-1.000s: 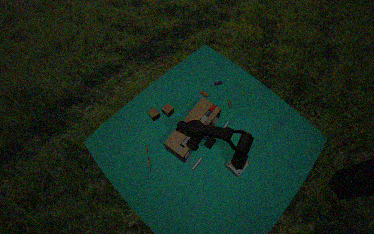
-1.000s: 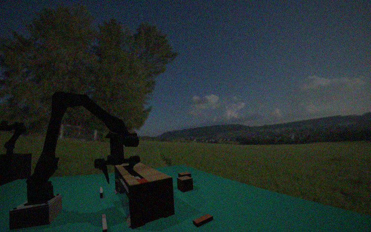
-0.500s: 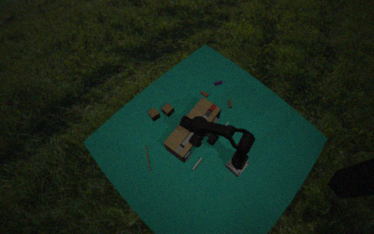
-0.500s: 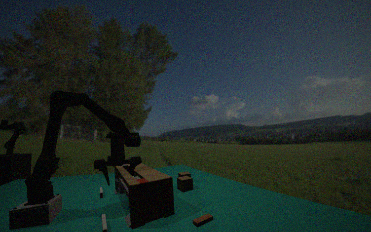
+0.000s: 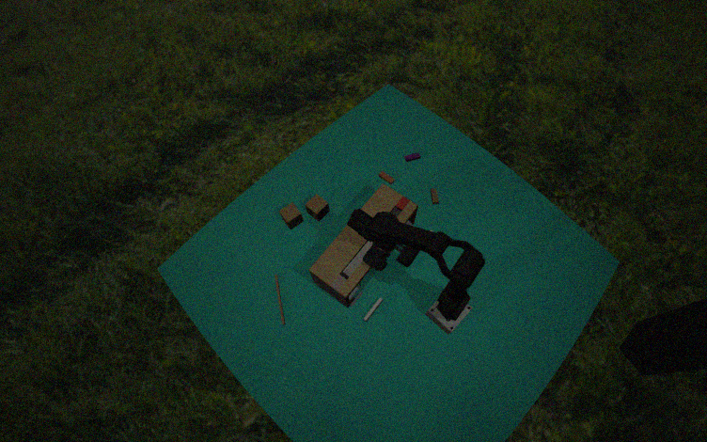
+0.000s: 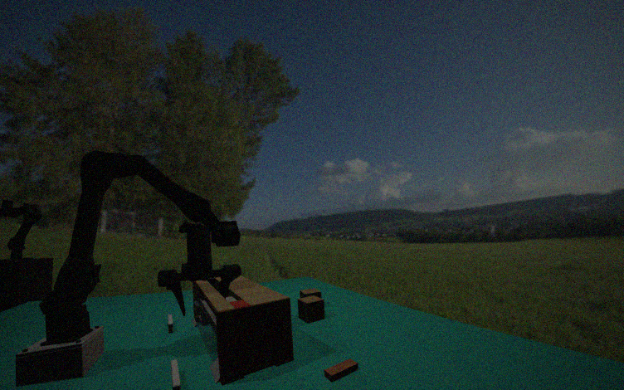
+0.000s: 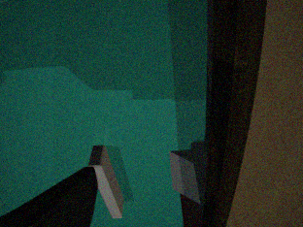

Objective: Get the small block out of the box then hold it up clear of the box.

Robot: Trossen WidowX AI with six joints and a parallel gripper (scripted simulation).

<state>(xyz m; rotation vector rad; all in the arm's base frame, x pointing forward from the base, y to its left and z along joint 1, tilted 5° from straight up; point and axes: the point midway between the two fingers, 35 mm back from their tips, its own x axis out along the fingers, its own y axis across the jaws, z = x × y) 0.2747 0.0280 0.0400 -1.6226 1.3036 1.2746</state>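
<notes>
Now: the tan block 6 cm ahead of my gripper tip and 1 cm to the right of it. From my gripper tip the other things lie so: purple block 33 cm to the right, 26 cm ahead, 8 cm below; long brown box 5 cm to the left, 2 cm below, 2 cm ahead; thin rod 39 cm to the left, 10 cm ahead, 8 cm below.
</notes>
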